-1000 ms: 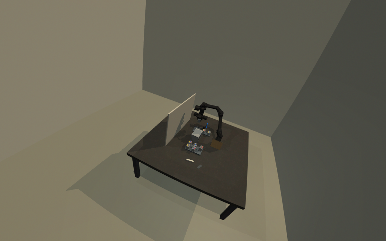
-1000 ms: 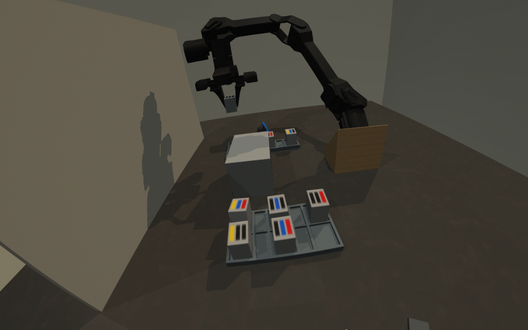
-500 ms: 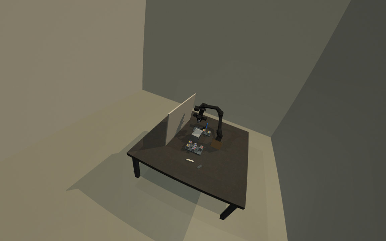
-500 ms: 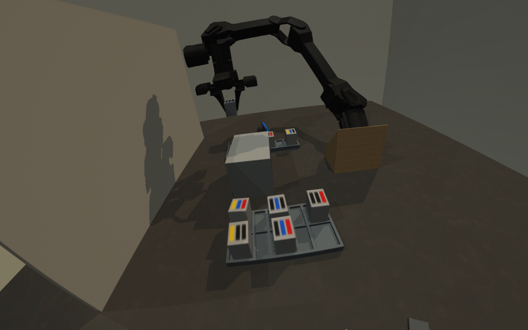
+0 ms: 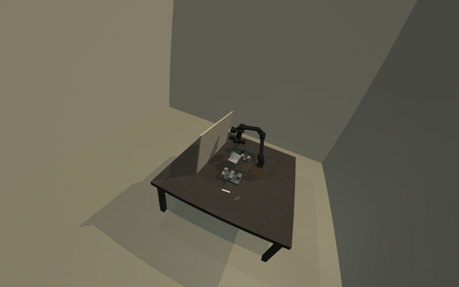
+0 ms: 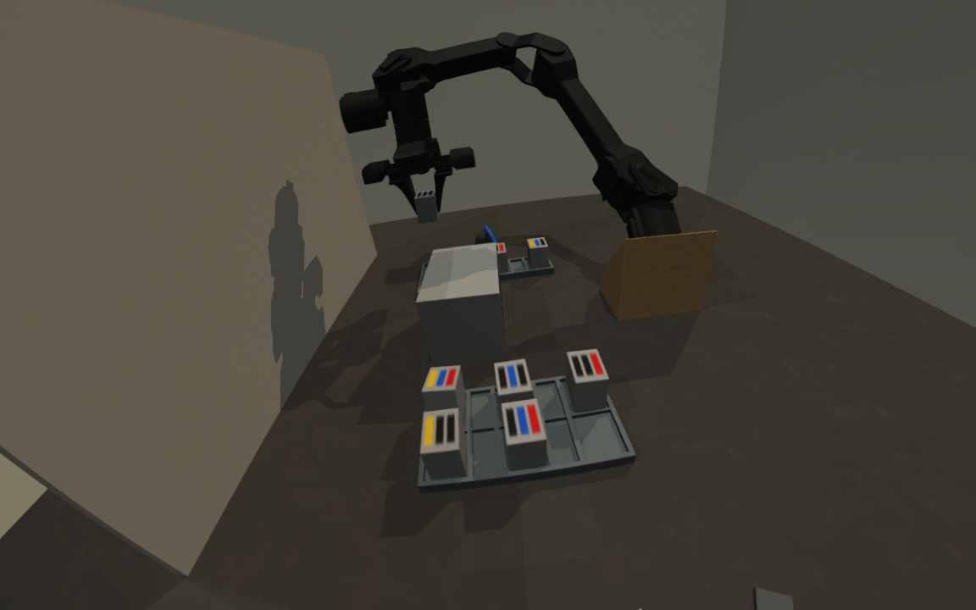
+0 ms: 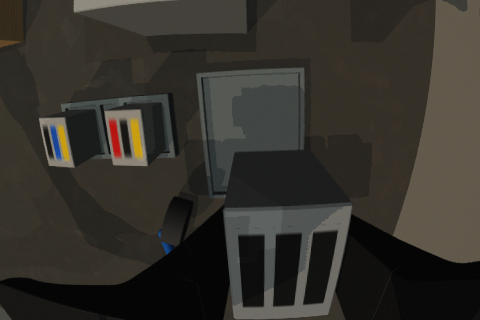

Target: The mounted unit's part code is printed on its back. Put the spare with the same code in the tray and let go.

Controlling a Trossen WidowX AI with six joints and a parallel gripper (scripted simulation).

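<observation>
My gripper tip is now 13 cm above the flat grey tray and 1 cm past it. Also, from my gripper tip: grey box 18 cm to the left, 8 cm below, 8 cm behind; then blue marker pen 20 cm to the right, 13 cm below, 9 cm behind; then grey spare 2 cm above.
</observation>
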